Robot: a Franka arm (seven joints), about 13 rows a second.
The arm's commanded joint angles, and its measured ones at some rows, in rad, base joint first. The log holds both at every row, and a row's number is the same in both.
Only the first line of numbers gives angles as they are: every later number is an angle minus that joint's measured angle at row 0.
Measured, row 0: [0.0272, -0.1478, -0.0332, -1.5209, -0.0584, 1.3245, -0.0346]
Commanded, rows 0 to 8: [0.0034, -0.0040, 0.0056, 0.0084, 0.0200, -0.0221, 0.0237]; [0.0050, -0.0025, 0.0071, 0.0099, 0.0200, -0.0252, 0.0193]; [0.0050, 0.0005, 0.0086, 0.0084, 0.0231, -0.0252, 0.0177]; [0.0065, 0.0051, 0.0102, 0.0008, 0.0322, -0.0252, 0.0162]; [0.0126, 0.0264, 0.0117, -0.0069, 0.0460, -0.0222, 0.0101]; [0.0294, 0.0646, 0.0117, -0.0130, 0.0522, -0.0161, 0.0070]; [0.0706, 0.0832, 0.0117, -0.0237, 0.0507, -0.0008, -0.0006]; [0.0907, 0.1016, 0.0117, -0.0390, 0.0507, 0.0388, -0.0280]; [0.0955, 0.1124, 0.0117, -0.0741, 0.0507, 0.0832, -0.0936]
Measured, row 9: [0.0720, 0.0850, 0.0171, -0.0448, 0.0440, 0.0338, -0.0237]
